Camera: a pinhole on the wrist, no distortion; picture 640 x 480 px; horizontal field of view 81.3 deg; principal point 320.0 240.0 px. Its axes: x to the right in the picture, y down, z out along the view. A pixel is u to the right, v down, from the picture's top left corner.
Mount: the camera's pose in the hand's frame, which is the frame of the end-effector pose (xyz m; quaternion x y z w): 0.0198 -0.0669 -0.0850 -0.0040 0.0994 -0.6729 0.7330
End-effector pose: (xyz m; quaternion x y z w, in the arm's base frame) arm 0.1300 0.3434 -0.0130 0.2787 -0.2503 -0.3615 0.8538
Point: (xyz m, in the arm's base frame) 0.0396 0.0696 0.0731
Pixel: 379.5 361.9
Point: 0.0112 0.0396 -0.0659
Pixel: 584.8 351.0
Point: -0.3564 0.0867 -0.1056
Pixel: 591.1 31.5
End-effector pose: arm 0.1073 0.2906 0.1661 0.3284 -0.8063 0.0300 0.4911
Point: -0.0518 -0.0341 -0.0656
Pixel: 398.6 179.0
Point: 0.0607 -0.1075 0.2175
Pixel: 551.1 462.6
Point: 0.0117 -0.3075 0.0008
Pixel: 554.5 288.5
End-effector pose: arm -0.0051 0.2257 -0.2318 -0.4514 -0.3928 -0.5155 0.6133
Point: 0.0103 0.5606 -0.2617
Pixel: 139.7 48.8
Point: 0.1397 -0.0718 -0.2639
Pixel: behind the camera
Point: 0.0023 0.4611 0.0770
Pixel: 246.2 377.8
